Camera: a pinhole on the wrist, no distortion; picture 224 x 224 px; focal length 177.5 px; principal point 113.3 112.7 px. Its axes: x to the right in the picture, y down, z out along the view. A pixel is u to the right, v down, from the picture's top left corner.
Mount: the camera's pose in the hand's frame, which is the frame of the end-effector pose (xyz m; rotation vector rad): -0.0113 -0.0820 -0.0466 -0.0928 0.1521 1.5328
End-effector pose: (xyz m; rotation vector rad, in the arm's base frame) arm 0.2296 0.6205 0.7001 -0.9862 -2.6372 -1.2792
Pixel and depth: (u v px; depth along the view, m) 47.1 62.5 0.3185
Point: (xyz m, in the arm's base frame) 0.1362 0.8009 0.4353
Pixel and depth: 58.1 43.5 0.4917
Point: 0.0831 0.9768 0.3474
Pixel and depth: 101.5 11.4 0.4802
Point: 0.0723 1.0498 0.4744
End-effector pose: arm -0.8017 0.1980 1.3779 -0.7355 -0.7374 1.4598
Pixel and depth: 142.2 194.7 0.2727
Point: -0.9829 0.0713 1.5010
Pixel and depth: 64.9 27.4 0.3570
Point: -0.9832 0.3686 1.6664
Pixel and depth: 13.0 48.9 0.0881
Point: -0.7703 0.2216 1.5014
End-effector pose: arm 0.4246 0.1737 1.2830 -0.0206 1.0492 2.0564
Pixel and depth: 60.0 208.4 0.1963
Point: 0.6213 0.2454 1.3556
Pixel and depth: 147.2 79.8 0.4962
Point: 0.4355 0.5040 1.5821
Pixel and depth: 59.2 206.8 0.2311
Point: 0.6472 0.2621 1.3815
